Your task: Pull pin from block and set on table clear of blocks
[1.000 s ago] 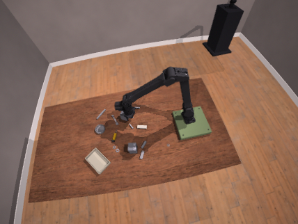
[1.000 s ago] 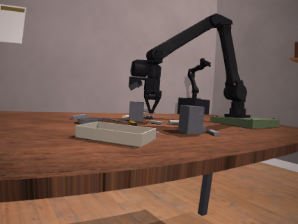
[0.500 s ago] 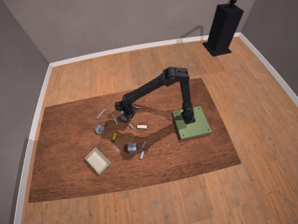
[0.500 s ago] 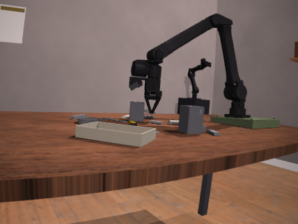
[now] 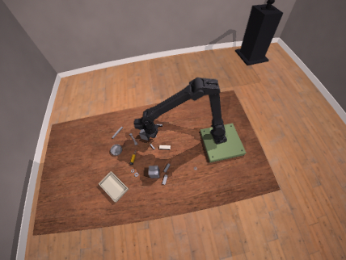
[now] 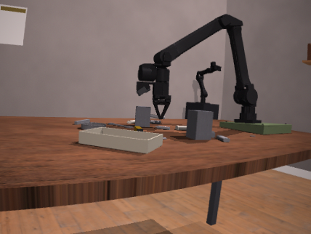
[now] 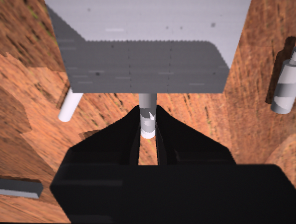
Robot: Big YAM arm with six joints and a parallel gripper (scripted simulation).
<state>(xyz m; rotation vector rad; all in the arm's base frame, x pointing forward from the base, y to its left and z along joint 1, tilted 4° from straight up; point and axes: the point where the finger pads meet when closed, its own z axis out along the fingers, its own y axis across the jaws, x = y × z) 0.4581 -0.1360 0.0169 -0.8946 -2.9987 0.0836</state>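
My gripper is now 10 cm to the right of the white cylinder, 6 cm past it and 3 cm above it. Also, from my hand: light grey pin (2 cm ahead, 1 cm to the right); grey block (27 cm to the left, 5 cm ahead, 1 cm above); yellow-handled tool (19 cm ahead, 11 cm to the left, 3 cm below).
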